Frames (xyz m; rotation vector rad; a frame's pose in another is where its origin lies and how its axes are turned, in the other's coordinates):
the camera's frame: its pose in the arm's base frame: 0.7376 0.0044 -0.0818 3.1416 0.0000 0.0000
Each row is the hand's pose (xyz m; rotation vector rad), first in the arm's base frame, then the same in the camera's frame.
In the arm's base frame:
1: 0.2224 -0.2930 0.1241 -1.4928 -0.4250 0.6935
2: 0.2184 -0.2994 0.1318 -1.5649 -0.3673 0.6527
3: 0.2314 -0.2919 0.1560 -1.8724 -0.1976 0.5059
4: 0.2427 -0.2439 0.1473 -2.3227 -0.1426 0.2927
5: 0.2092 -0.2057 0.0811 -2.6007 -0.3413 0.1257
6: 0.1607 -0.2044 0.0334 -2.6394 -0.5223 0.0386
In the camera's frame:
1: -0.5152 0.2974 -0.2059 1.4936 -0.6936 -0.4250
2: -0.5192 0.3038 -0.2136 1.4475 -0.6422 -0.3614
3: -0.5062 0.2963 -0.2378 1.2064 -0.4615 -0.1803
4: -0.4949 0.2483 -0.2291 0.7986 -0.2370 -0.1155
5: -0.5284 0.2101 -0.1629 0.5172 -0.0939 -0.2550
6: -0.5769 0.2088 -0.1152 0.4536 -0.0284 -0.3840

